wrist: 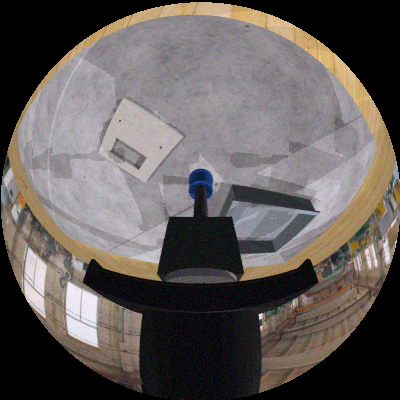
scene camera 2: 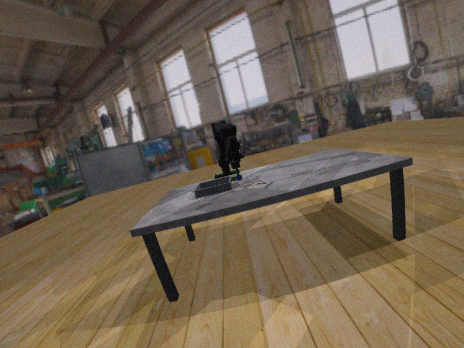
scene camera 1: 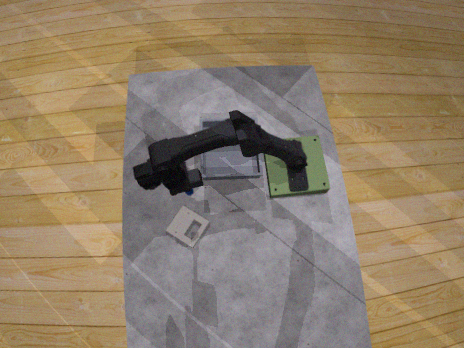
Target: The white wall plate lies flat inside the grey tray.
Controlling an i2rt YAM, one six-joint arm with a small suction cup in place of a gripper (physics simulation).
Labels:
My suction cup (wrist: 200, 175) carries nothing. The cup is 13 cm from the middle of a white wall plate (scene camera 1: 182, 221). A grey tray (scene camera 1: 223, 163) rests on the table.

